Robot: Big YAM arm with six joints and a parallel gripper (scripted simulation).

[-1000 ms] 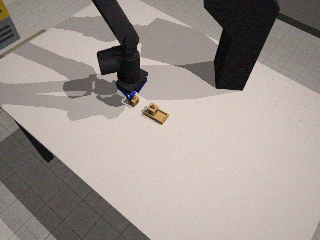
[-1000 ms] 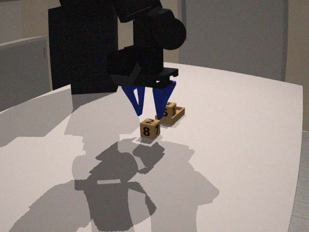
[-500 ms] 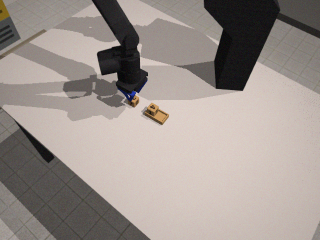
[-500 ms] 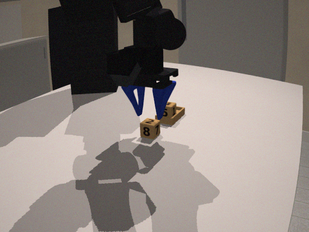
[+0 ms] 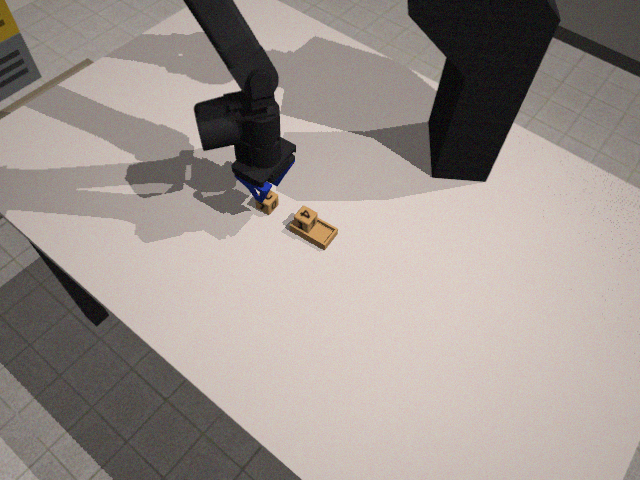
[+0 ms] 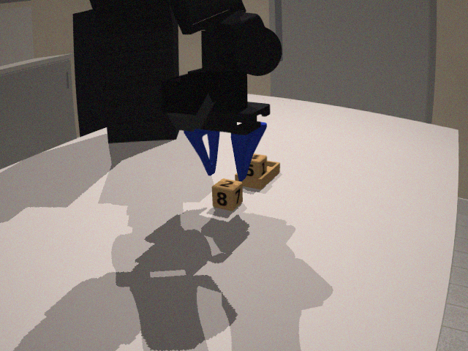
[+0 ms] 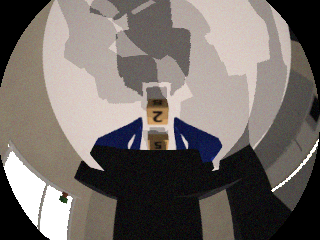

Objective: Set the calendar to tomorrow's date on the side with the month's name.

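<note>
The wooden digit cube lies 3 cm below my hand. Round my hand: wooden tray (1 cm ahead, 10 cm to the left, 4 cm below).
</note>
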